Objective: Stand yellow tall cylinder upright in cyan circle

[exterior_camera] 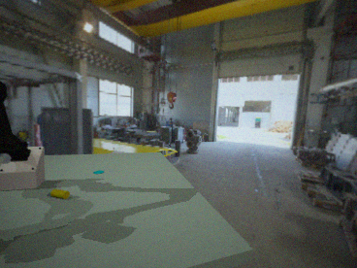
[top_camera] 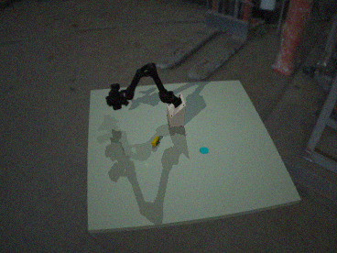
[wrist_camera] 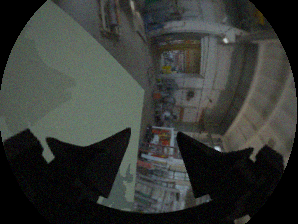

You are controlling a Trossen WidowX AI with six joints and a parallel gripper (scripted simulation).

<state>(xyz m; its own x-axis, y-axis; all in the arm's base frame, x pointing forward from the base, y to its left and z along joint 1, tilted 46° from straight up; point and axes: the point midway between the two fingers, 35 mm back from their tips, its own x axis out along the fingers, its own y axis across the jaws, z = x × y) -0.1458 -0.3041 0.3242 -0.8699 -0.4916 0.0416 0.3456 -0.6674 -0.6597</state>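
The yellow cylinder is 390 mm ahead of my gripper tip, 270 mm to the left of it and 130 mm below it. Round my gripper tip: cyan circle: 510 mm ahead, 570 mm to the left, 150 mm below.
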